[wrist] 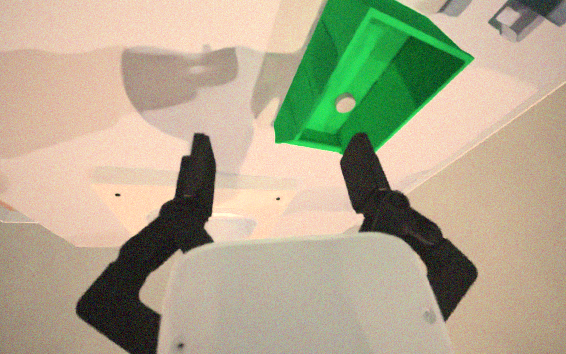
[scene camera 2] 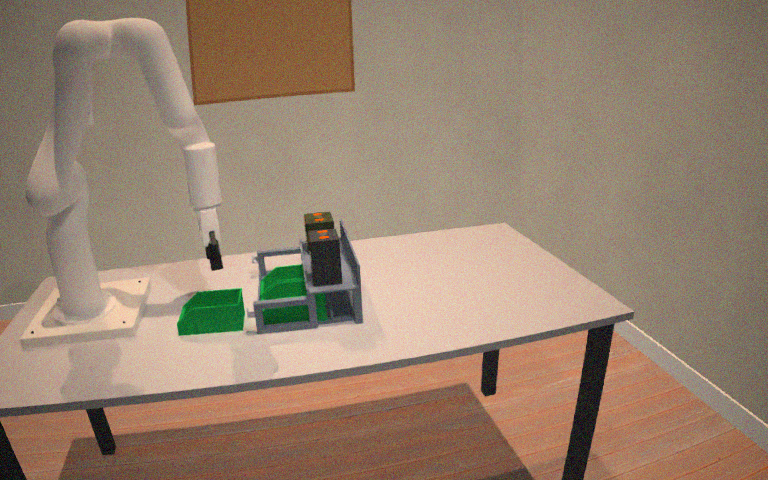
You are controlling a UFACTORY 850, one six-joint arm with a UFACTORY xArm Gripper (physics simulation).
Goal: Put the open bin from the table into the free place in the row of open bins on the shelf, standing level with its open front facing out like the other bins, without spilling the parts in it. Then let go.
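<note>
The open green bin [scene camera 2: 214, 315] [wrist: 400, 95] stands level on the table, its low sloped end toward the arm's base. A pale round part [wrist: 345, 103] shows in it in the wrist view. My gripper [scene camera 2: 216, 267] [wrist: 281, 148] is open and empty, above the table and clear of the bin. In the wrist view the right finger overlaps the bin's near end and the left finger is beside it. The grey shelf [scene camera 2: 312, 316] stands right of the bin in the scene view, with green bins [scene camera 2: 283, 285] inside. The free place cannot be made out clearly.
Two dark boxes [scene camera 2: 326, 259] [scene camera 2: 318, 217] with orange marks stand on top of the shelf. The arm's base plate [scene camera 2: 113, 328] [wrist: 150, 197] is on the table [scene camera 2: 481, 283], left of the bin in the scene view. Small grey shelf parts show at the wrist view's top right.
</note>
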